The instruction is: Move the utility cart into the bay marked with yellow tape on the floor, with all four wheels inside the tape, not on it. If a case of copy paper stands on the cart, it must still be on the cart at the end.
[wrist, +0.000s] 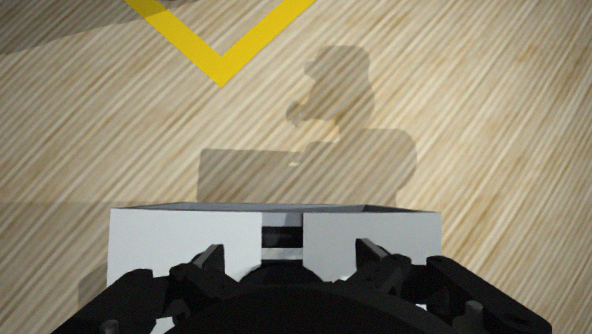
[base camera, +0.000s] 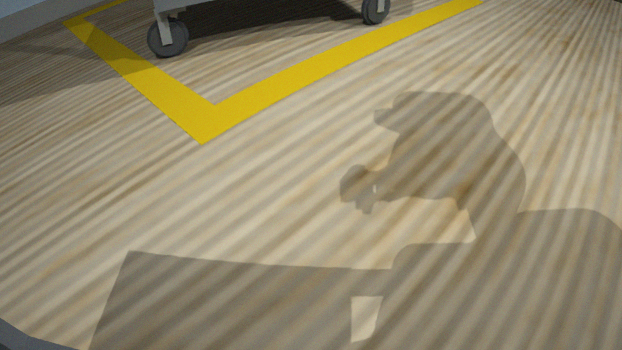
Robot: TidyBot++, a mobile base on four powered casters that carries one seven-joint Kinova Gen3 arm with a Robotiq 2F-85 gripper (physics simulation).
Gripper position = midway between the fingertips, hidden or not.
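Observation:
I can see my gripper (wrist: 290, 256) here. There's a yellow tape bay (base camera: 202, 120) too.

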